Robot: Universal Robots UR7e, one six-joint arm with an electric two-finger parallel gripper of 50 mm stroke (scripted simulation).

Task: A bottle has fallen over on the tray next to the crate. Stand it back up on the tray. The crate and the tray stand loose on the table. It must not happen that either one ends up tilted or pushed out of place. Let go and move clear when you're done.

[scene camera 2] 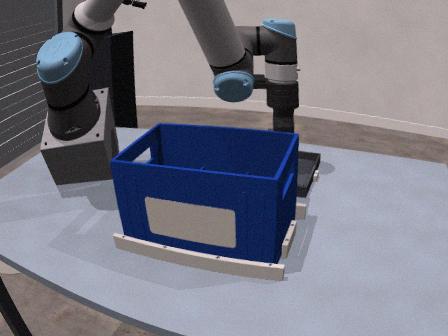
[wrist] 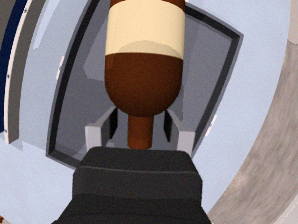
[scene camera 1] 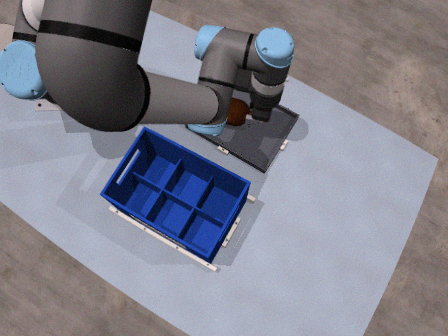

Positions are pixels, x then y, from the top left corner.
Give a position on a blue crate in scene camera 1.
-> At 180, 199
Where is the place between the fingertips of my gripper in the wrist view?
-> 140, 118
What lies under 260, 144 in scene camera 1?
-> A dark grey tray.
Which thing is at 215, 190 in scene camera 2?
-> A blue crate.
